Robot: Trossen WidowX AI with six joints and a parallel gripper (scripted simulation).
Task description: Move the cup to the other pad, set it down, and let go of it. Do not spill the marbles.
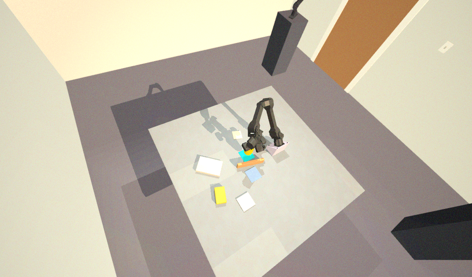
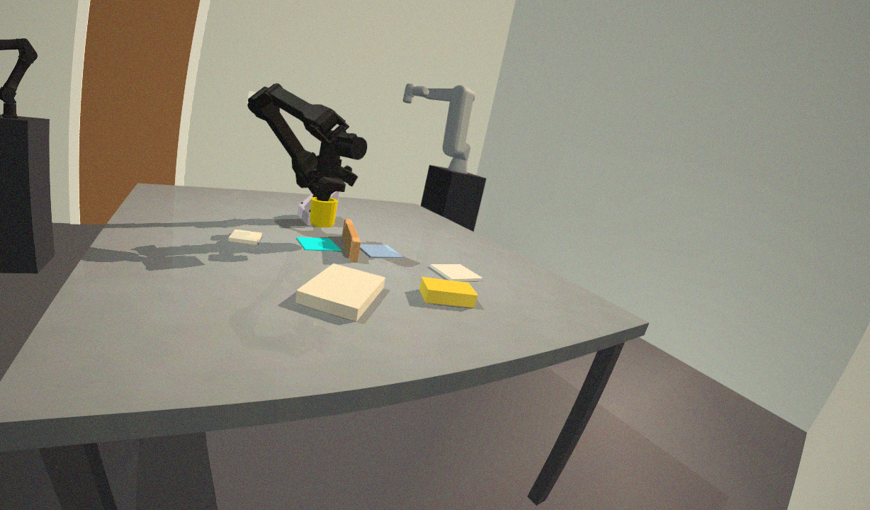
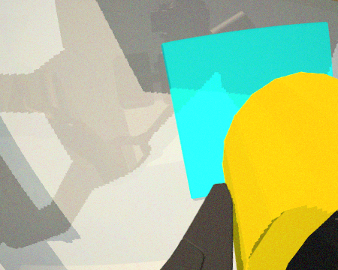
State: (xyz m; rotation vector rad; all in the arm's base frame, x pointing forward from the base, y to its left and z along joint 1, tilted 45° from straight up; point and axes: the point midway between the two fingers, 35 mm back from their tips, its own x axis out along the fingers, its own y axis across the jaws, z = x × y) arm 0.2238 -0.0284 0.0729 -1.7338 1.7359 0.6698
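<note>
Now: the cyan pad 3 cm ahead of my gripper tip and 9 cm below it. Also, from my gripper tip: yellow cup (2 cm ahead); then green marble (3 cm ahead, 2 cm to the right, 2 cm below); then blue marble (2 cm ahead, 2 cm to the right, 2 cm below).
</note>
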